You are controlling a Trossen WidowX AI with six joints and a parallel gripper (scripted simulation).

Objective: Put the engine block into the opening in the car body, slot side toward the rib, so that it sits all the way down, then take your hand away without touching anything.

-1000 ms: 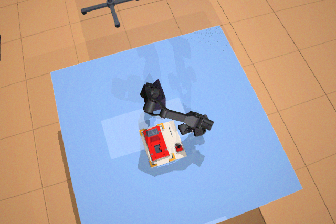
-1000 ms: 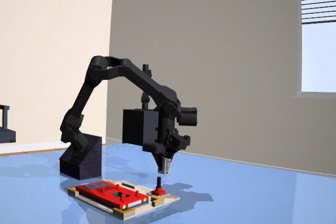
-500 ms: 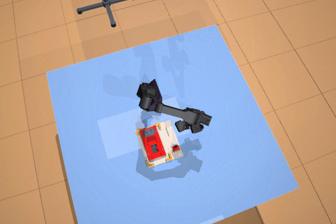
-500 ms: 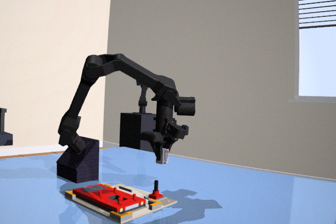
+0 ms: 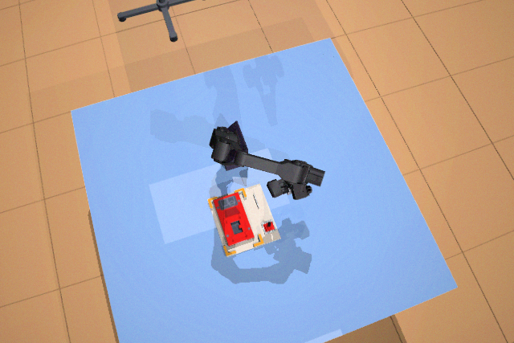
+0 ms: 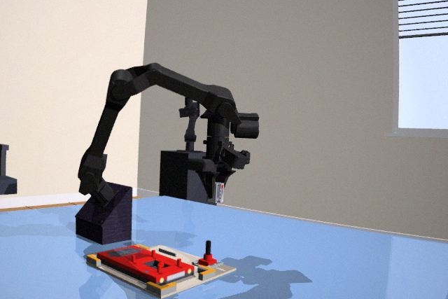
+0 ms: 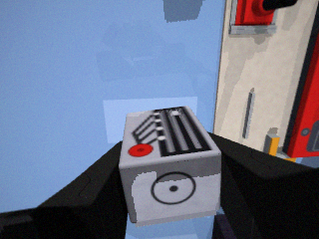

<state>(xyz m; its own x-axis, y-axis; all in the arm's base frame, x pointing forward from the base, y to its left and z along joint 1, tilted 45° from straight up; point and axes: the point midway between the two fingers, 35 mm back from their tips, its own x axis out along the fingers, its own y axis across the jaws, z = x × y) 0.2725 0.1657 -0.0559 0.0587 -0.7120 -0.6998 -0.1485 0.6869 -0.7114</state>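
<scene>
Now: gripper tip 110 mm above the dark peg, 100 mm to the left of it and 90 mm short of it. From my gripper tip the other things lie so: grey engine block 10 mm above.
</scene>
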